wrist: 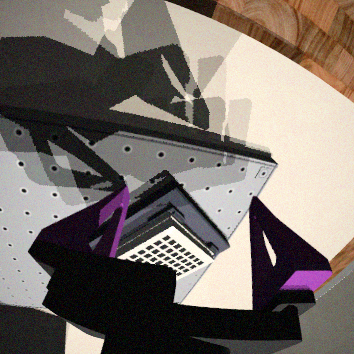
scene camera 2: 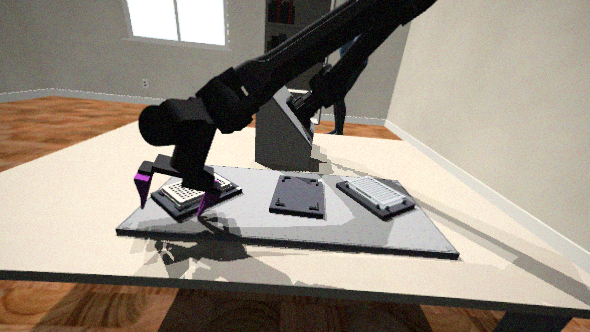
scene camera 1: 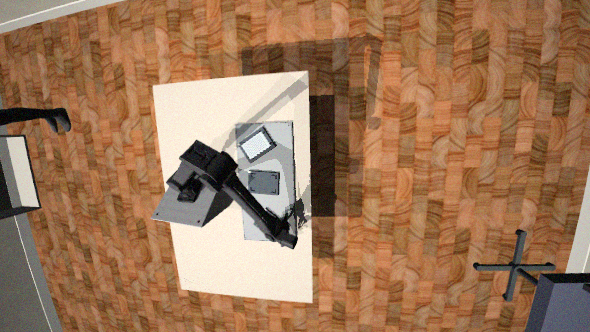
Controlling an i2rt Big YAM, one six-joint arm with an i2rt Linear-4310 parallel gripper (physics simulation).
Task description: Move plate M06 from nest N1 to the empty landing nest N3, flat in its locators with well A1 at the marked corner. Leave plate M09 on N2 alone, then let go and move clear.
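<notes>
A white plate with dark wells, apparently M06, sits in a dark nest at the board's left end in scene view 2; the arm partly hides it. My gripper is open and empty, low over this plate, with its purple-black fingers spread to either side. Its fingertip heights are hard to tell. The empty dark nest, with corner locators, is in the middle. A pale ribbed plate, apparently M09, sits in the right nest in scene view 2. Labels and the A1 mark are unreadable.
The nests stand on a grey perforated board with a raised dark edge, on a cream table. The arm's grey wedge base stands behind the board. Arm shadows cross the board's front edge.
</notes>
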